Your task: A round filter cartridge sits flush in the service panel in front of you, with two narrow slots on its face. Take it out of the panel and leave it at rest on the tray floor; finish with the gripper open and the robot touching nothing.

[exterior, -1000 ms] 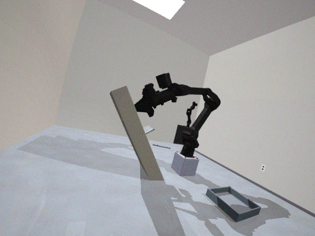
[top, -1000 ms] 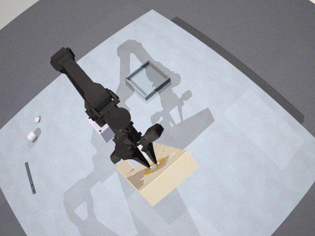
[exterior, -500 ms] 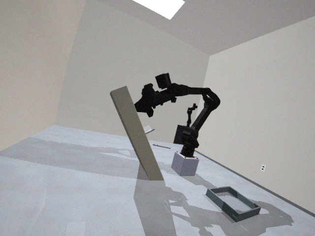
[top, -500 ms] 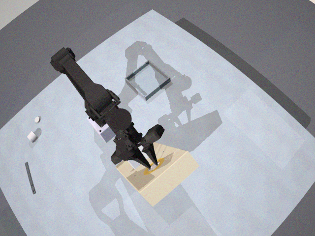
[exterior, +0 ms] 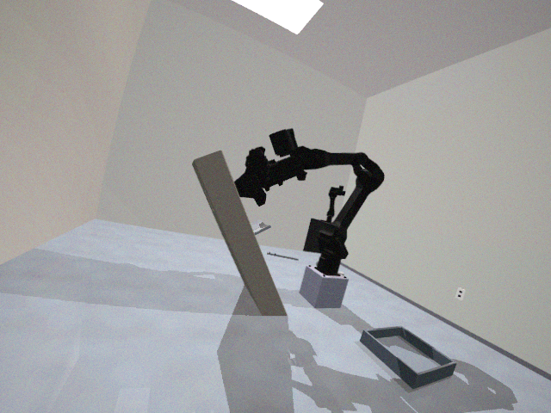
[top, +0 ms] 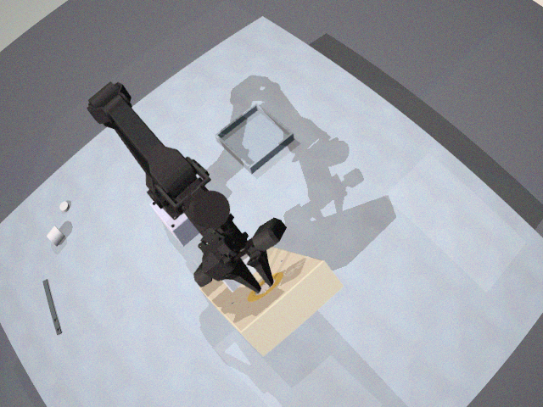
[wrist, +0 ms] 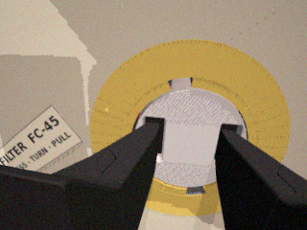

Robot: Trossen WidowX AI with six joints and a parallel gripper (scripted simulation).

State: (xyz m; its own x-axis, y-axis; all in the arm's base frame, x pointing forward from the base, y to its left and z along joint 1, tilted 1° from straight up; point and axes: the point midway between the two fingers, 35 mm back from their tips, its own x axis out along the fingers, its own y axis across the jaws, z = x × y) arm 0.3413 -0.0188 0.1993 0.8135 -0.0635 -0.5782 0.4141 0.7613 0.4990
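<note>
The round filter cartridge is 1 cm below my gripper tip and 1 cm ahead of it. Round my gripper tip: tray: 41 cm behind, 31 cm to the left, 27 cm below.
</note>
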